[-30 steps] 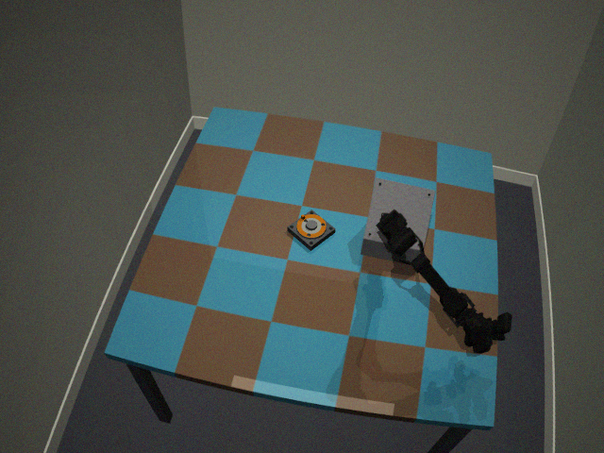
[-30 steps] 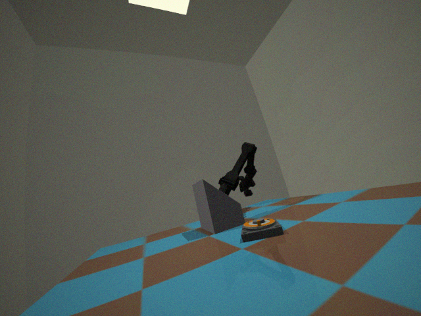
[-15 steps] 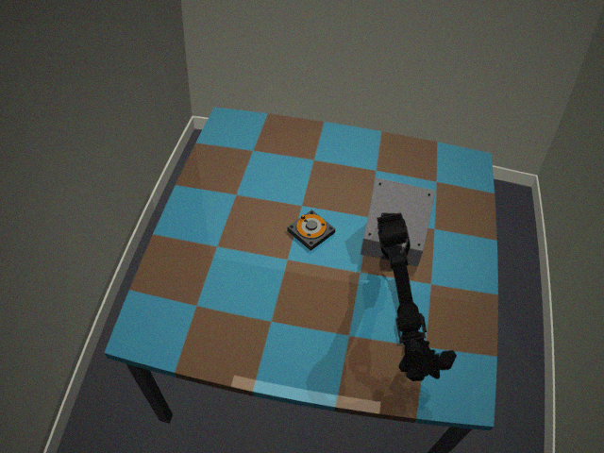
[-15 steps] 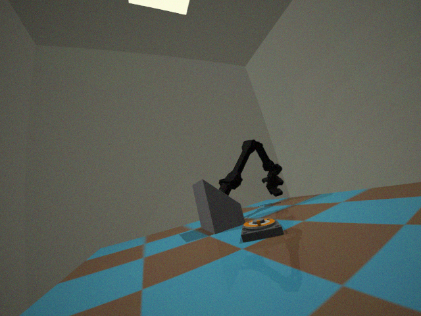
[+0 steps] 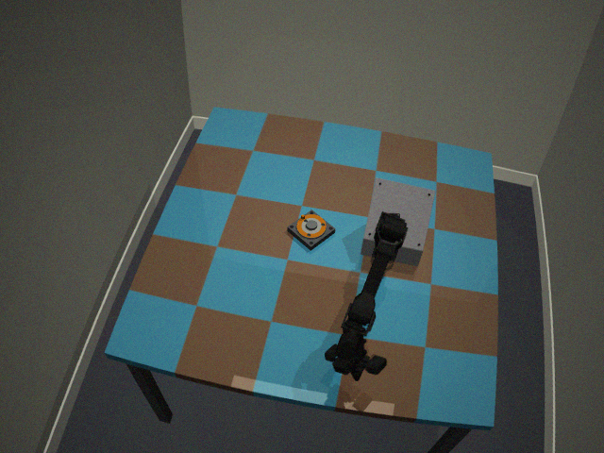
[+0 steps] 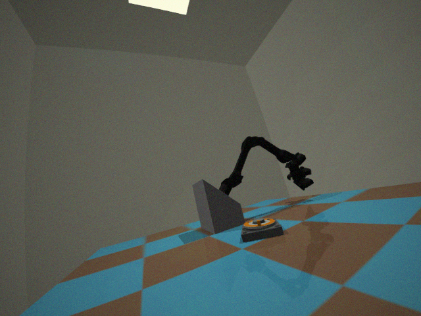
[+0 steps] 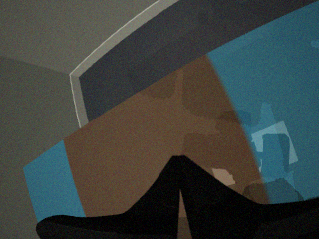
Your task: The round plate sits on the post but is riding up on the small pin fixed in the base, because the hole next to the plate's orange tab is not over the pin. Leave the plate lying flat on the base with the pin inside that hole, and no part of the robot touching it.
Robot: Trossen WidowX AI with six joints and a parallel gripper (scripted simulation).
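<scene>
The round plate is 62 cm to the right of my gripper tip, 22 cm ahead of it and 1 cm below it. Also, from my gripper tip: square base 60 cm to the right, 20 cm ahead, 3 cm below.
</scene>
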